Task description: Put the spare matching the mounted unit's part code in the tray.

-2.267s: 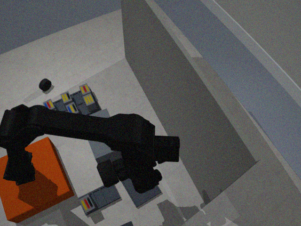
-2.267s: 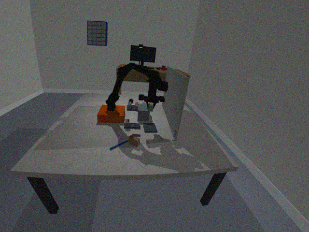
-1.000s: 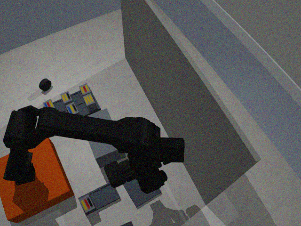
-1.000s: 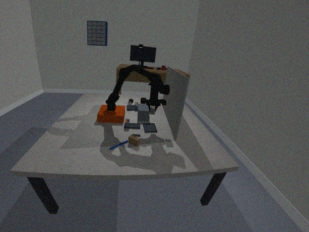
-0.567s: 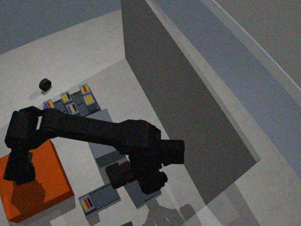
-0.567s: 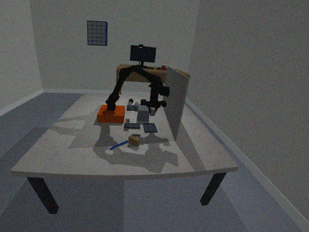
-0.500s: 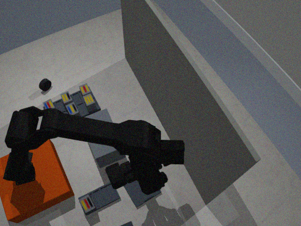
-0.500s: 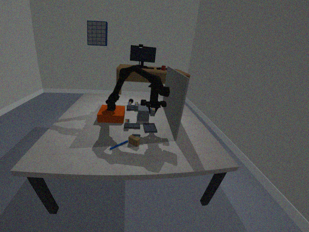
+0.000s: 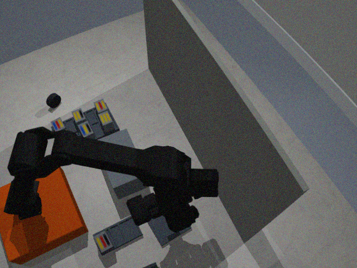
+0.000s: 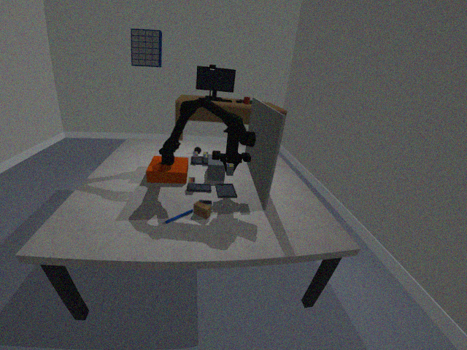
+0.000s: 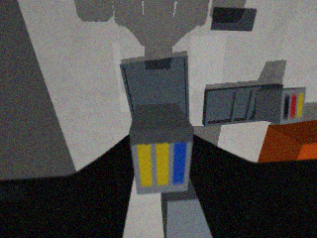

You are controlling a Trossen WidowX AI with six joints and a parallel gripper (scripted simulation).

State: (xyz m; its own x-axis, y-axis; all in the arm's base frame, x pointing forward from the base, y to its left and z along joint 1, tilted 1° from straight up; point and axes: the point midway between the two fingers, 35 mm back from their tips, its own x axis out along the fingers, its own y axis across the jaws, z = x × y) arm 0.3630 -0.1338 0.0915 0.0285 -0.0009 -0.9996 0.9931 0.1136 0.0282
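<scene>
Right now my gripper tip is 110 mm above the dark grey tray and 10 mm past it. Also, from my gripper tip: tan block (220 mm to the right, 100 mm behind, 90 mm below); tall grey box (190 mm to the left, 80 mm behind, 70 mm below); rack (150 mm behind, 110 mm below).
</scene>
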